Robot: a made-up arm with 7 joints. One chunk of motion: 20 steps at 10 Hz.
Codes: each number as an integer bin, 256 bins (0 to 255) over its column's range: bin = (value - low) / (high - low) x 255, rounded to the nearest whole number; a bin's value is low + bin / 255 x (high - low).
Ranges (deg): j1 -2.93..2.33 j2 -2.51..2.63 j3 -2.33..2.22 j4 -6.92..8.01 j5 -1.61..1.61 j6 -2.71..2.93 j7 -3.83..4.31
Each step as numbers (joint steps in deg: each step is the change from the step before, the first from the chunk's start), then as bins.
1 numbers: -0.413 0.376 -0.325 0.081 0.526 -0.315 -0.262
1 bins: 122 143 112 120 169 108 112
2 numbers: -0.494 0.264 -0.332 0.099 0.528 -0.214 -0.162
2 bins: 118 138 112 120 169 113 115
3 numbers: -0.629 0.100 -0.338 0.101 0.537 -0.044 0.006
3 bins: 112 129 112 120 170 121 120
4 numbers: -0.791 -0.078 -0.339 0.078 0.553 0.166 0.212
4 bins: 104 121 112 120 171 130 127
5 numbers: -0.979 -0.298 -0.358 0.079 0.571 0.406 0.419
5 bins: 95 110 111 120 173 141 133
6 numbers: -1.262 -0.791 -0.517 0.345 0.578 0.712 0.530
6 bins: 81 85 102 124 173 155 137
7 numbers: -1.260 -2.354 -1.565 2.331 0.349 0.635 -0.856
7 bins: 81 8 43 158 155 151 93
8 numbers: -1.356 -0.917 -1.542 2.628 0.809 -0.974 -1.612
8 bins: 76 79 44 163 192 78 69
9 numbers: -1.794 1.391 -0.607 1.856 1.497 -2.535 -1.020
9 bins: 55 194 97 150 246 8 88
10 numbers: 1.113 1.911 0.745 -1.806 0.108 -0.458 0.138
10 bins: 196 219 172 87 136 102 124
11 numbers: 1.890 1.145 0.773 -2.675 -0.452 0.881 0.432
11 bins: 234 181 174 73 92 162 134
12 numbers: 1.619 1.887 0.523 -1.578 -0.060 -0.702 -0.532
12 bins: 221 218 160 91 123 91 103
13 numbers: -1.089 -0.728 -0.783 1.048 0.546 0.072 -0.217
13 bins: 89 88 87 136 171 126 113
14 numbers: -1.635 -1.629 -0.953 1.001 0.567 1.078 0.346
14 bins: 63 44 77 135 172 171 131
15 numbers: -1.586 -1.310 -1.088 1.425 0.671 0.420 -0.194
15 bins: 65 60 70 143 181 142 114
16 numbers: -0.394 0.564 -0.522 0.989 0.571 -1.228 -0.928
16 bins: 123 153 101 135 173 67 91
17 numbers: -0.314 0.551 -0.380 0.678 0.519 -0.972 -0.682
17 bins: 127 152 109 130 169 79 99
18 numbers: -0.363 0.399 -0.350 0.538 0.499 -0.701 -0.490
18 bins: 124 144 111 127 167 91 105
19 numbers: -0.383 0.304 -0.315 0.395 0.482 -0.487 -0.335
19 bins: 123 140 113 125 166 101 109
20 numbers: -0.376 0.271 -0.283 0.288 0.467 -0.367 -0.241
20 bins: 124 138 115 123 164 106 112
